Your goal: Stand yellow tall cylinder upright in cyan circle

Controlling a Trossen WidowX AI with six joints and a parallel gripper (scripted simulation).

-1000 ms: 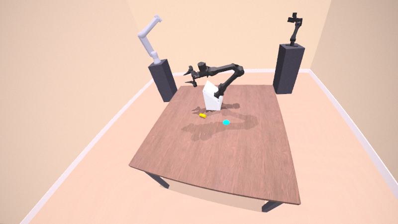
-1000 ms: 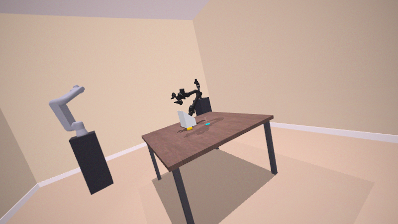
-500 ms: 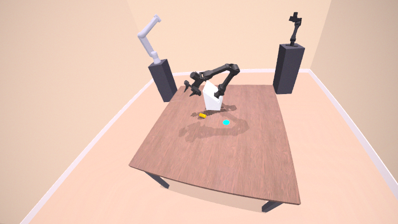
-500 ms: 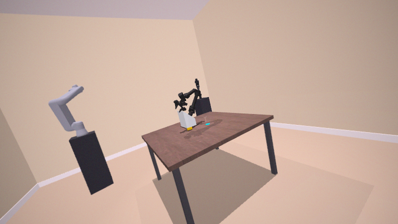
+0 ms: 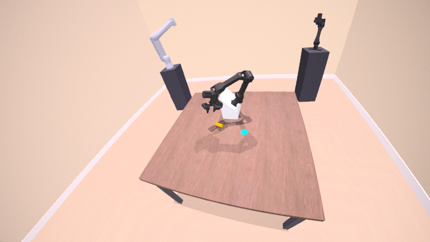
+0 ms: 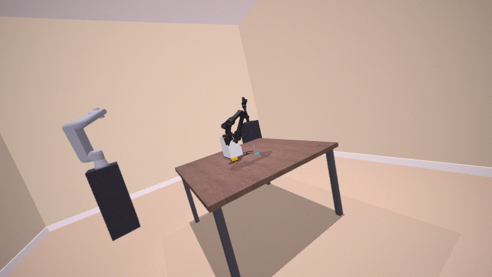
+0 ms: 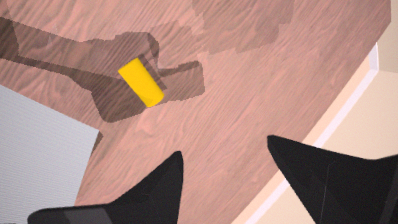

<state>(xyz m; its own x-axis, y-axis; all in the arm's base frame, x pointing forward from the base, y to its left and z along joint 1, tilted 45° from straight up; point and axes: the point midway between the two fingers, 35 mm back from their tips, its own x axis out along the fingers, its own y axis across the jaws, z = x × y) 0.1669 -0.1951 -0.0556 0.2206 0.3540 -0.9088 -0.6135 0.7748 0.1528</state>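
Now: gripper tip 160 mm above the yellow tall cylinder, 50 mm to the right of it and 10 mm past it. From my gripper tip the other things lie so: cyan circle: 290 mm to the left, 180 mm below, 80 mm ahead.
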